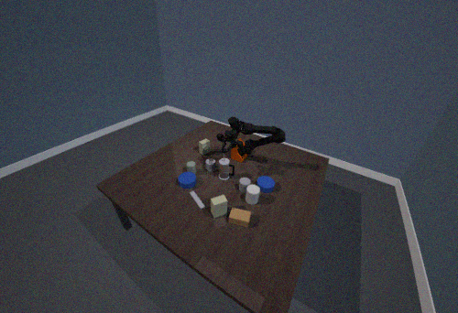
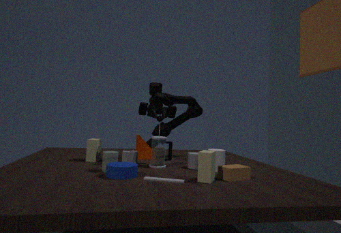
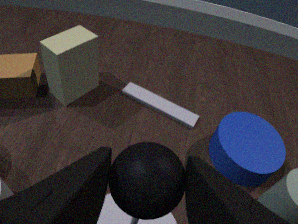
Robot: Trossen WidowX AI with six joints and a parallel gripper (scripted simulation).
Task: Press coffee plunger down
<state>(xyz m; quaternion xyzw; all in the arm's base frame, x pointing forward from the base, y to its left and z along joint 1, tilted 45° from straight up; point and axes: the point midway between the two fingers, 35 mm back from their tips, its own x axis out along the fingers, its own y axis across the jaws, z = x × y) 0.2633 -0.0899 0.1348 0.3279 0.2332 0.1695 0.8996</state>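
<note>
Right now my gripper tip is 20 mm past the glass coffee press, 10 mm to the right of it and 120 mm above it. The rest, counted from my gripper tip: white bar (260 mm ahead, 230 mm below); then tan block (210 mm ahead, 290 mm to the left, 210 mm below).
</note>
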